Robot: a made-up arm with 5 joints.
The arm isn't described. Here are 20 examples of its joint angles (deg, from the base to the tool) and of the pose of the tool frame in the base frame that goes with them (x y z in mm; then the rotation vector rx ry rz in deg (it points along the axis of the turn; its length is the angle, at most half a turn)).
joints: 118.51 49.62 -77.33 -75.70 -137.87
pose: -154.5 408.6 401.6 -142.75 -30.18 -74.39
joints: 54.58 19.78 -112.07 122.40 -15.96
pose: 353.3 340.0 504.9 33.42 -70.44 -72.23
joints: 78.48 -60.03 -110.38 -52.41 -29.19
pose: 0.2 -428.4 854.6 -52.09 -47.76 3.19
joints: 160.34 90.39 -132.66 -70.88 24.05
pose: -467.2 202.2 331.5 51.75 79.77 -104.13
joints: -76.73 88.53 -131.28 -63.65 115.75
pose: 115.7 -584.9 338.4 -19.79 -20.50 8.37
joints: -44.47 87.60 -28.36 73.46 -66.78
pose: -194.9 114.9 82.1 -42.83 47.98 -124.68
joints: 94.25 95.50 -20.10 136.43 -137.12
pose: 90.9 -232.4 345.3 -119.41 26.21 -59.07
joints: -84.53 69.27 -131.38 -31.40 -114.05
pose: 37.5 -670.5 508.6 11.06 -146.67 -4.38
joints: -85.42 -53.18 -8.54 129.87 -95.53
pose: -14.6 -166.2 247.9 23.83 -21.12 -175.14
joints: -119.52 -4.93 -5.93 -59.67 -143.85
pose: -159.1 -258.8 361.0 -15.91 -117.87 -48.91
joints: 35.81 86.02 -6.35 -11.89 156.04
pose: -107.8 -176.4 47.0 55.64 103.16 -6.64
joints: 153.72 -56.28 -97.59 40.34 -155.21
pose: 101.1 -11.8 1057.6 -107.70 -47.23 -66.36
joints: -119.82 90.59 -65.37 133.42 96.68
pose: 19.5 45.5 54.4 -116.73 26.16 -24.26
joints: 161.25 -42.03 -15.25 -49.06 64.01
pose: -218.6 104.2 595.8 15.96 46.91 -111.97
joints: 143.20 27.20 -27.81 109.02 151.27
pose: 28.3 24.6 95.8 -75.09 104.05 12.54
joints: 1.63 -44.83 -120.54 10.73 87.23
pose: -198.5 -76.6 1073.5 -58.94 -49.72 67.25
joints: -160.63 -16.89 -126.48 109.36 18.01
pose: -234.8 -65.8 910.4 70.56 37.52 -20.64
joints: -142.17 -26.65 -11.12 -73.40 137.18
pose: -193.3 -145.3 524.6 -41.04 -25.62 -50.14
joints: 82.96 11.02 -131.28 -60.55 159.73
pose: 87.8 118.2 949.9 -57.21 100.53 -93.19
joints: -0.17 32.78 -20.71 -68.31 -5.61
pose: 319.2 -80.3 232.5 -70.72 93.53 93.16
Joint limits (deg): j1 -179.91..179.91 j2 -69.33..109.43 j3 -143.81..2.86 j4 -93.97..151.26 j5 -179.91..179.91
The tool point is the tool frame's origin. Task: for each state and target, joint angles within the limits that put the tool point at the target. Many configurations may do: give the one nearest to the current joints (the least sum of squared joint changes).
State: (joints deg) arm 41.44 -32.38 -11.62 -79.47 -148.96
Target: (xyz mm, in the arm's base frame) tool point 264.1 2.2 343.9
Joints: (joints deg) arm 18.42 -3.79 2.86 -71.33 -148.52
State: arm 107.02 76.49 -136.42 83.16 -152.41
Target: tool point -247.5 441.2 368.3
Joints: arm 125.32 44.81 -126.79 124.81 -153.03
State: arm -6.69 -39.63 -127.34 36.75 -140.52
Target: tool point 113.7 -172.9 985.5
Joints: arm -42.77 -46.96 -90.28 59.28 -139.20
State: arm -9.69 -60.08 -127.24 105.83 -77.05
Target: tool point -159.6 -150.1 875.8
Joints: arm 19.48 -69.33 -125.88 132.22 -75.92
